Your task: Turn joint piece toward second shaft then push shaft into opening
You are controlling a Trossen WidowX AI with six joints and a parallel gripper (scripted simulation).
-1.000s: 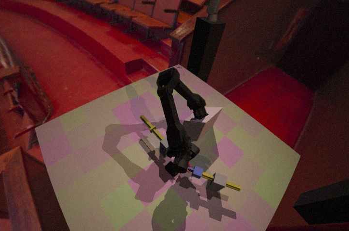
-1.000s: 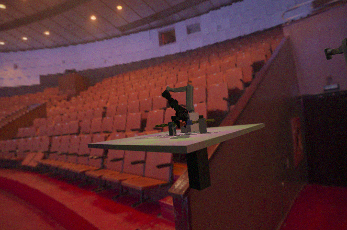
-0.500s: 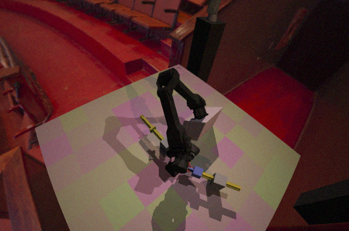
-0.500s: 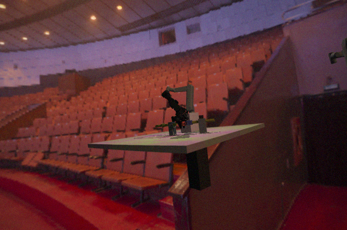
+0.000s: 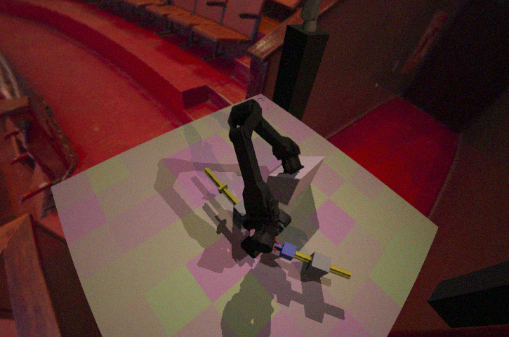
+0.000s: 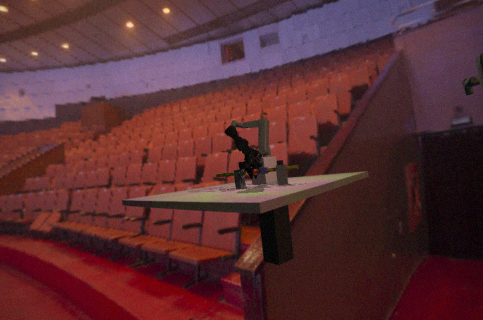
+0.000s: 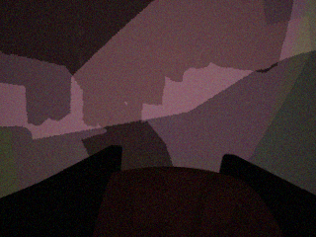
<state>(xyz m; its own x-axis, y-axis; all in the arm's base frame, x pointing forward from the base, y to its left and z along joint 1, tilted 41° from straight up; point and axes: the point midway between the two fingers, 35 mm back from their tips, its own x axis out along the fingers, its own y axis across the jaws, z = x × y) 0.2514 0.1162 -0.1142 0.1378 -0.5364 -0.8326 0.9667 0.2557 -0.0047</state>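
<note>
Right now my gripper tip is 1 cm to the right of the red square joint piece and 4 cm below it.
</note>
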